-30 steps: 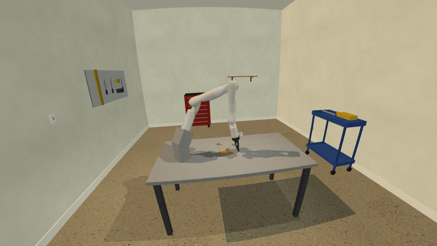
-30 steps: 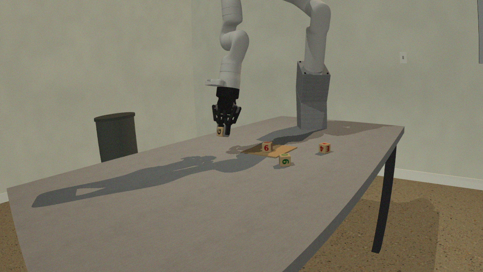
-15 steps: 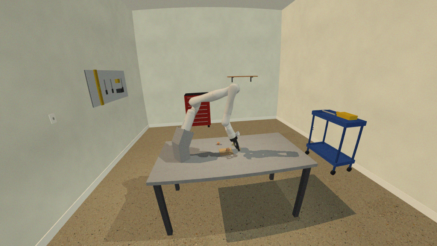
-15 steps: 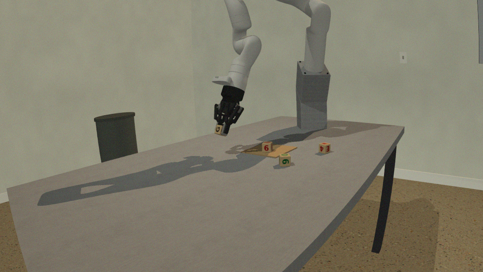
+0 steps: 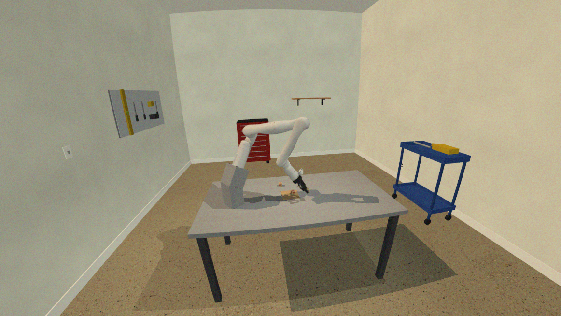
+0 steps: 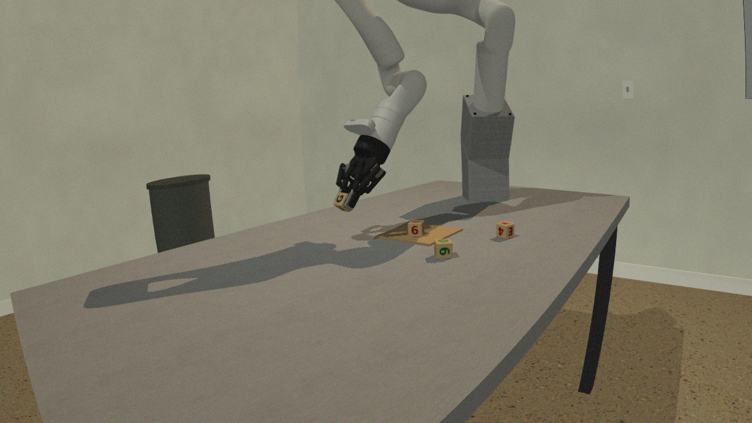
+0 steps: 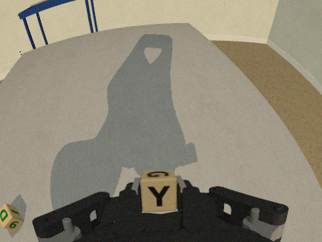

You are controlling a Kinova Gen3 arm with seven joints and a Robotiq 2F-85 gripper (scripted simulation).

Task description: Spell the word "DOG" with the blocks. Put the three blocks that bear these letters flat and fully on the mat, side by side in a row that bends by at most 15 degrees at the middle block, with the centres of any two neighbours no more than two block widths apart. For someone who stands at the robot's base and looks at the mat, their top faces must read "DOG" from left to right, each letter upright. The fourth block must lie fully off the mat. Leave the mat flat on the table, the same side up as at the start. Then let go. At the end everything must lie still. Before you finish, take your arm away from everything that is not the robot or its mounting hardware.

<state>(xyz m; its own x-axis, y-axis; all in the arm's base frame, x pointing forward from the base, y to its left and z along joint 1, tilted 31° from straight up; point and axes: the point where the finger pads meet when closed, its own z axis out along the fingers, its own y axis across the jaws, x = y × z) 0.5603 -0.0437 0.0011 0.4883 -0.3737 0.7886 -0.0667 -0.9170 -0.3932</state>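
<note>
Right now my hand is 10 cm past the O block, 10 cm to the right of it and 7 cm above it. Also, from my hand: tan mat: 13 cm behind, 9 cm to the left, 8 cm below; G block: right at my hand; D block: 2 cm behind, 24 cm to the left, 7 cm below.
</note>
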